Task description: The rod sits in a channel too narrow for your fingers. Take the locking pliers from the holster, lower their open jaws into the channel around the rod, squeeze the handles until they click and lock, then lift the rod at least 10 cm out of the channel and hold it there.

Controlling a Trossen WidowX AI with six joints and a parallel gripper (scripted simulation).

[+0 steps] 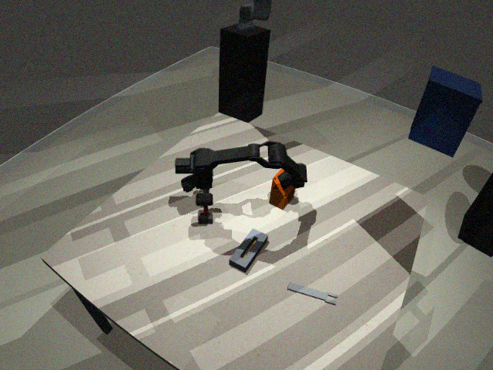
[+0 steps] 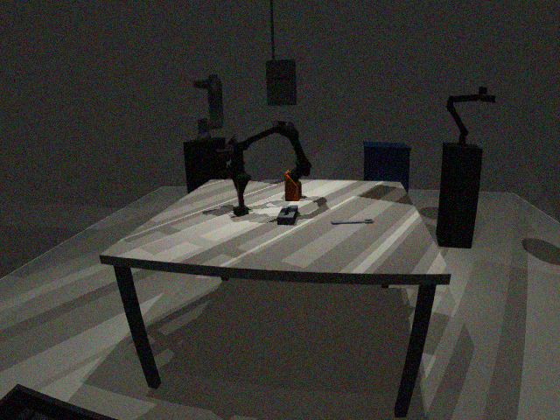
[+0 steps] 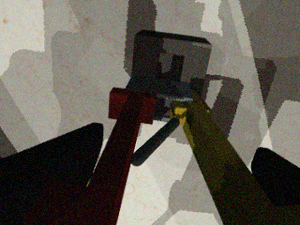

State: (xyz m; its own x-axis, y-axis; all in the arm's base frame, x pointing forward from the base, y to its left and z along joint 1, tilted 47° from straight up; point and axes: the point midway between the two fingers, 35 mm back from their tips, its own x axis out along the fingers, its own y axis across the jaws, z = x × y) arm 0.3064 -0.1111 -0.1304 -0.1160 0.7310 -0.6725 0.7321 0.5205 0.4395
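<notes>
The grey channel block lies 240 mm to the left of my gripper tip, 90 mm below it and 20 mm ahead of it. From my gripper tip the other things lie so: thin yellow rod (240 mm to the left, 90 mm below, 20 mm ahead); then dark holster (90 mm below, 10 mm ahead); then yellow handle (10 mm to the right, 10 mm behind).
</notes>
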